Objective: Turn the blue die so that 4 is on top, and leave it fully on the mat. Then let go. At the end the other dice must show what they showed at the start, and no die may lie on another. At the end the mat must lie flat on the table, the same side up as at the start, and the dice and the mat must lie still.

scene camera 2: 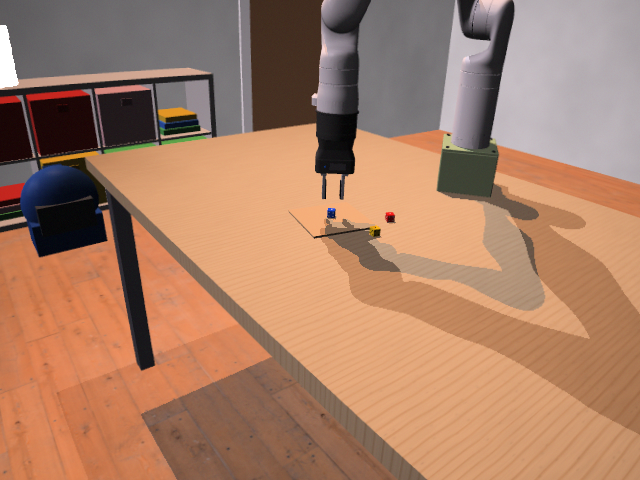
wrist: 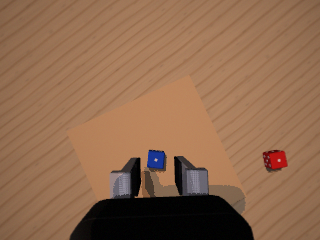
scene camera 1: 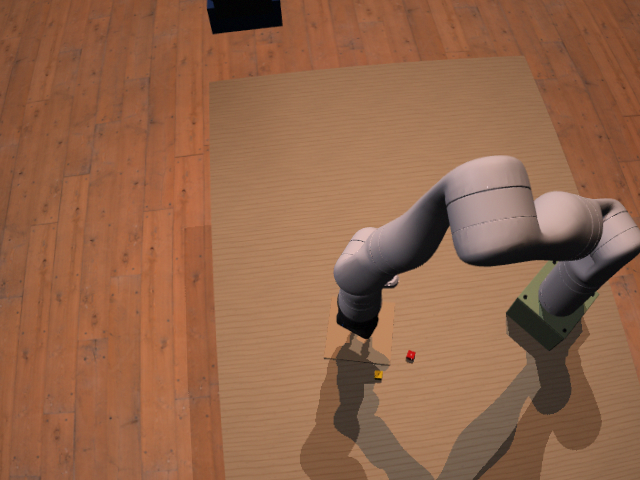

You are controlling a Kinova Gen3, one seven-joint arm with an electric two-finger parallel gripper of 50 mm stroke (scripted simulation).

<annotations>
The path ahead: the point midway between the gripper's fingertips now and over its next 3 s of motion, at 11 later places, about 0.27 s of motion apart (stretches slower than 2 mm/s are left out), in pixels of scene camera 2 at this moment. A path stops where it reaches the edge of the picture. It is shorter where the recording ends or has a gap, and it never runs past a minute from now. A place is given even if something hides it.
My gripper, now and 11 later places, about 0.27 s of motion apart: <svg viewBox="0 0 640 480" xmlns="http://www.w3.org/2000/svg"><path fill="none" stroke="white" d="M332 197L332 202L332 205L332 206L332 207L331 210L331 213L331 215L331 215L332 213L333 201L334 179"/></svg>
</annotations>
